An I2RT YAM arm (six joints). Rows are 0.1 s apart.
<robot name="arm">
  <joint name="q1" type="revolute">
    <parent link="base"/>
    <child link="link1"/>
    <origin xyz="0 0 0.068"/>
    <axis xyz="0 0 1"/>
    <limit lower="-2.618" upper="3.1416"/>
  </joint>
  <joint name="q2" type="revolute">
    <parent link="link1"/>
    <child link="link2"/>
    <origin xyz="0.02 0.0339 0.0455"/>
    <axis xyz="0 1 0"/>
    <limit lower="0" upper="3.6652"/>
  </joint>
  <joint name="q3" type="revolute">
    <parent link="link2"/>
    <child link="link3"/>
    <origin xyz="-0.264 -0.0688 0"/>
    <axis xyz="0 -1 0"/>
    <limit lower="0" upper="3.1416"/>
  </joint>
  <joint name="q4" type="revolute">
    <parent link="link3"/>
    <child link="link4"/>
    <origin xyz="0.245 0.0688 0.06"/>
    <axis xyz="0 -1 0"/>
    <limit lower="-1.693" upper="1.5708"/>
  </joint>
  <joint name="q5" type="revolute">
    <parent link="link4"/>
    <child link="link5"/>
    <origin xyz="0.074 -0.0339 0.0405"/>
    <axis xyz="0 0 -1"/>
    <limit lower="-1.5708" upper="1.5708"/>
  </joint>
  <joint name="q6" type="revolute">
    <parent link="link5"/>
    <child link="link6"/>
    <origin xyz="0.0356 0 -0.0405"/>
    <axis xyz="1 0 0"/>
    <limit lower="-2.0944" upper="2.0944"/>
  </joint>
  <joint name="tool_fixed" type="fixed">
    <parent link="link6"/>
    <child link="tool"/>
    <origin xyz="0 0 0" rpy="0 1.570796 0"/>
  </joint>
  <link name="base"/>
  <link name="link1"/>
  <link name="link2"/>
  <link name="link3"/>
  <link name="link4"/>
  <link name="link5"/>
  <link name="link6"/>
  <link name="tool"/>
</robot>
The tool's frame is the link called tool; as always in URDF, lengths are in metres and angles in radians.
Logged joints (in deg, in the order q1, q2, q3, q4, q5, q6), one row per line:
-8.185, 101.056, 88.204, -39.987, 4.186, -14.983
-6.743, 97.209, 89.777, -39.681, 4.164, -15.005
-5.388, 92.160, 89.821, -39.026, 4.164, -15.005
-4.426, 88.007, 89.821, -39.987, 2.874, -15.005
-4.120, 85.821, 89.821, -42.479, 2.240, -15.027
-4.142, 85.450, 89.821, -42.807, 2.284, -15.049
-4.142, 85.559, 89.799, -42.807, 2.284, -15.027
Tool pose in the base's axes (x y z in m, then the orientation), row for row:
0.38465, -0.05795, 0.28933, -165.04, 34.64, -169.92
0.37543, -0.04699, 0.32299, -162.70, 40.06, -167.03
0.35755, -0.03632, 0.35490, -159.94, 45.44, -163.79
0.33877, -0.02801, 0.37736, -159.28, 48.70, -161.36
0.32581, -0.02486, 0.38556, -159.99, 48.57, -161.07
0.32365, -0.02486, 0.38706, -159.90, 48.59, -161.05
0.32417, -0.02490, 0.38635, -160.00, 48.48, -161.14
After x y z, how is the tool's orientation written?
As angles about the fixed x, y, z axes (roll, pitch, yaw), in degrees.
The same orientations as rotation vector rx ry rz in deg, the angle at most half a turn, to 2 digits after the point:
-6.76, 143.57, -14.85
-7.96, 137.67, -15.14
-8.91, 131.76, -15.29
-10.30, 128.33, -13.74
-11.05, 128.52, -12.84
-11.02, 128.48, -12.92
-11.00, 128.61, -12.89

